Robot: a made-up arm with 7 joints. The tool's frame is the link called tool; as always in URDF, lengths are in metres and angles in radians. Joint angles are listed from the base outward.
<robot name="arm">
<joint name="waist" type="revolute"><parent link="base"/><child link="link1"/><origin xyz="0.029 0.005 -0.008" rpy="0 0 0"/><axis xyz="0 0.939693 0.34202"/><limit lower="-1.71" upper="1.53"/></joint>
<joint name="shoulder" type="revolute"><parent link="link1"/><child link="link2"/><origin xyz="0.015 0.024 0.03" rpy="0 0 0"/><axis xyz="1 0 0"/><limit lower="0.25" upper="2.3"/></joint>
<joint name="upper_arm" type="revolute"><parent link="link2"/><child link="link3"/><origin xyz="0.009 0.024 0.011" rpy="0 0 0"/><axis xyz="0 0 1"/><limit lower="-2.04" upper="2.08"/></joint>
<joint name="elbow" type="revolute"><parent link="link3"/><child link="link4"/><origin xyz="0.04 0.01 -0.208" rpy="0 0 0"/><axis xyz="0 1 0"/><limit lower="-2.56" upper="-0.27"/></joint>
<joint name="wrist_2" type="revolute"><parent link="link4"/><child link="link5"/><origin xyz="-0.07 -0.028 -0.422" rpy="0 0 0"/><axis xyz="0 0 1"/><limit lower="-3.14" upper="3.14"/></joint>
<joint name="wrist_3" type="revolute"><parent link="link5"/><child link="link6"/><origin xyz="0.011 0.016 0.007" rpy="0 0 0"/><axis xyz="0 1 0"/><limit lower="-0.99" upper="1.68"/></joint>
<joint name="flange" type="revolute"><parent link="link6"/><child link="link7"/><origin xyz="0.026 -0.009 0.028" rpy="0 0 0"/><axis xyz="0 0 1"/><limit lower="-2.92" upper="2.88"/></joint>
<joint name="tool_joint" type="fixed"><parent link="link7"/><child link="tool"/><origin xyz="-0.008 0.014 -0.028" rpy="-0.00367 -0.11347 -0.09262"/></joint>
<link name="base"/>
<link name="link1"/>
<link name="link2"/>
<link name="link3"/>
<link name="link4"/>
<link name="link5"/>
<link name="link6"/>
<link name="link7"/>
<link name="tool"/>
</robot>
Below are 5 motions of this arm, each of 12 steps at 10 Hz.
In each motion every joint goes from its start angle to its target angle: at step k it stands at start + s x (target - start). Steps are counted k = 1, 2, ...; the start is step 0. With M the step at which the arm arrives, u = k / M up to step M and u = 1 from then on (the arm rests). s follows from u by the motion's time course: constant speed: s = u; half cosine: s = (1 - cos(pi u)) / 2; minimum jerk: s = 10 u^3 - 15 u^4 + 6 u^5.
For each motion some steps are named. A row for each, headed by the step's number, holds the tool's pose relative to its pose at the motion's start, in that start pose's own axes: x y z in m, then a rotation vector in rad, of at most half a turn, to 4 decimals.
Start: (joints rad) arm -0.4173 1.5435 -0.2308 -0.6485 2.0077 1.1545 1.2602
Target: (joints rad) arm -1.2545 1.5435 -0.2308 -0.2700 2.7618 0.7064 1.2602
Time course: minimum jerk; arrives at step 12
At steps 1, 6, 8, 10, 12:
1: -0.0001 -0.0005 0.0010 -0.0068 0.0041 0.0028
6: -0.0011 -0.0296 0.0931 -0.6187 0.4304 0.3278
8: 0.0053 -0.0298 0.1341 -0.9171 0.7113 0.5682
10: 0.0099 -0.0263 0.1528 -1.0653 0.8920 0.7319
12: 0.0108 -0.0254 0.1560 -1.0920 0.9299 0.7671

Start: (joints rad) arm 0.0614 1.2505 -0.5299 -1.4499 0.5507 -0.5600 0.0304
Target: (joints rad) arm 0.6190 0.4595 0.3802 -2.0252 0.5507 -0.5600 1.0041
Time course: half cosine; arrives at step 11
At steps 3, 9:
3: 0.0167 -0.0207 -0.0243 0.1230 -0.1278 0.2821
9: 0.0581 0.0458 0.0462 0.6985 -0.7228 1.0885

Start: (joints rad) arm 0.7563 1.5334 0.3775 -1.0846 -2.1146 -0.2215 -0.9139
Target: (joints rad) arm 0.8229 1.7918 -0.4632 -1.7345 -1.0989 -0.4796 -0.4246
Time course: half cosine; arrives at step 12
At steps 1, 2, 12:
1: -0.0054 0.0038 0.0004 0.0175 0.0103 0.0091
2: -0.0207 0.0158 0.0022 0.0710 0.0384 0.0356
12: -0.1094 0.2976 0.1759 1.3955 -0.2682 0.5365

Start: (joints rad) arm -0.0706 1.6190 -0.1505 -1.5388 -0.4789 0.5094 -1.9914
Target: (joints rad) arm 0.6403 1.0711 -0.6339 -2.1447 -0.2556 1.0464 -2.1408
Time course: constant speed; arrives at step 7
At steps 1, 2, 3, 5, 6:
1: 0.0366 0.0845 0.0387 0.1307 -0.1103 0.0026
2: 0.0681 0.1574 0.0926 0.2597 -0.2297 0.0088
3: 0.0918 0.2171 0.1576 0.3867 -0.3578 0.0181
5: 0.1076 0.2935 0.3028 0.6344 -0.6355 0.0454
6: 0.0983 0.3111 0.3731 0.7551 -0.7829 0.0637

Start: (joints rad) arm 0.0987 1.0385 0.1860 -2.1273 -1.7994 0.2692 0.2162
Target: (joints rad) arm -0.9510 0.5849 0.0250 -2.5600 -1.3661 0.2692 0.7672
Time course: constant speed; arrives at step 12
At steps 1, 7, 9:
1: -0.0217 0.0374 -0.0198 0.0884 0.0695 0.1119
7: -0.1718 0.2753 -0.0328 0.7805 0.2894 0.7390
9: -0.2189 0.3481 0.0051 1.0596 0.2725 0.9160

